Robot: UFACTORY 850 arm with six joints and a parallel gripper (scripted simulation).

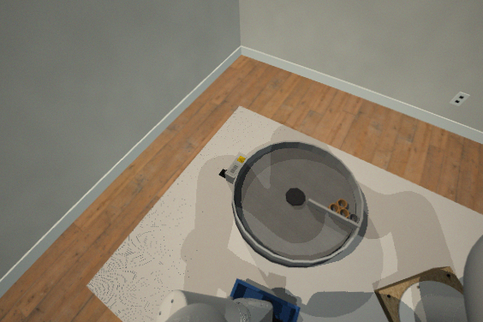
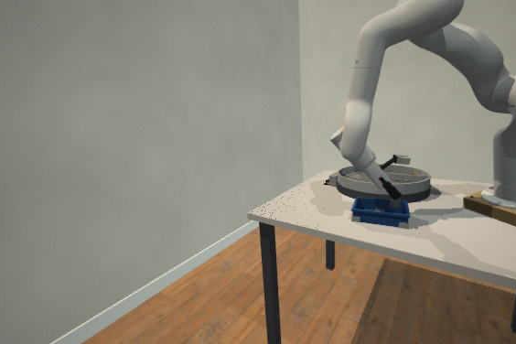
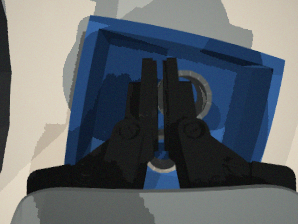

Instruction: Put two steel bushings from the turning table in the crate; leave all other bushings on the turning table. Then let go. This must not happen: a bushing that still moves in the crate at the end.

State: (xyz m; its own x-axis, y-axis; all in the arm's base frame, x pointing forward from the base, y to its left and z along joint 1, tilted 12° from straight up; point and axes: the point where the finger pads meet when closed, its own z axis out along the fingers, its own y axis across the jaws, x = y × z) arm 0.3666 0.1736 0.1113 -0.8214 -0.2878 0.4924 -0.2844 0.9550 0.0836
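My gripper is now 40 mm short of the blue crate, 10 mm to the right of it and 70 mm above it. The rest, counted from my hand: grey turning table 80 mm ahead, 360 mm to the right, 50 mm below.
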